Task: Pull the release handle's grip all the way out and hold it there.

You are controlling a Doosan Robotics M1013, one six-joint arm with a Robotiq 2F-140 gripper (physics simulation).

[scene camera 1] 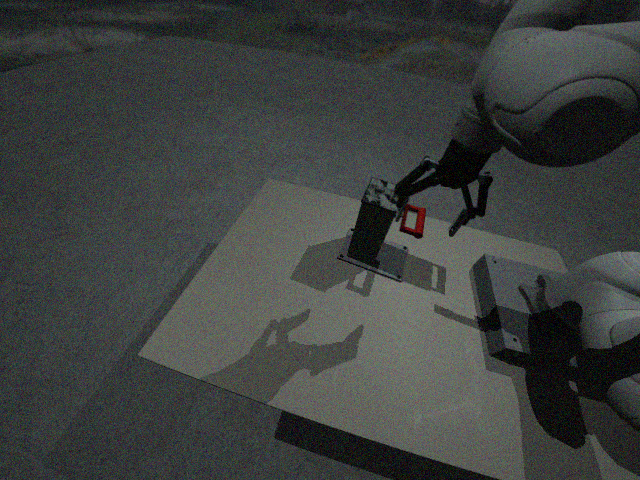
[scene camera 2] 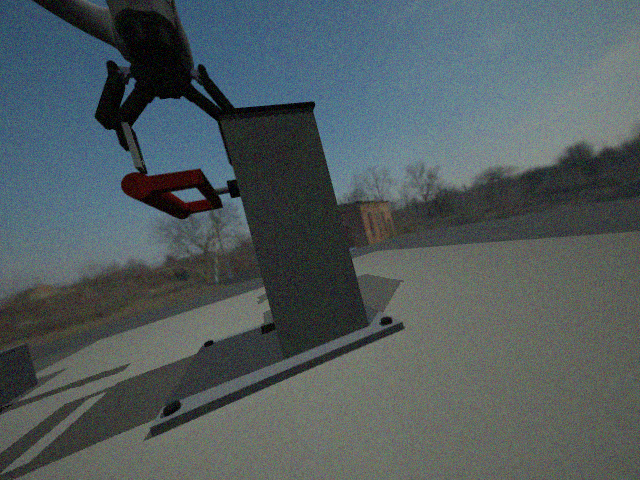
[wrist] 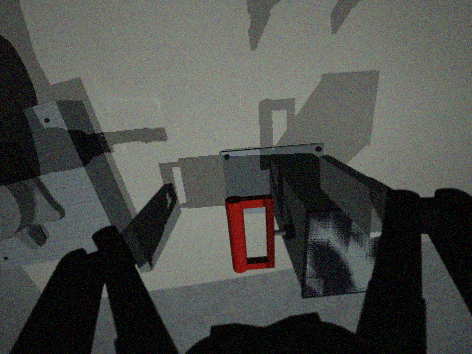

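Observation:
The red release handle's grip is a rectangular frame on a short thin rod, on one side of the dark upright housing. My gripper is open and empty. In the wrist view the grip shows between the two fingers. In scene camera 2 one fingertip shows just above the grip's outer end; the other finger is partly hidden behind the housing's upper edge. Whether that finger touches the housing I cannot tell.
The housing stands on a bolted base plate on the pale table. A grey box lies beside the robot's white base. Shadows of arm and handle cross the table.

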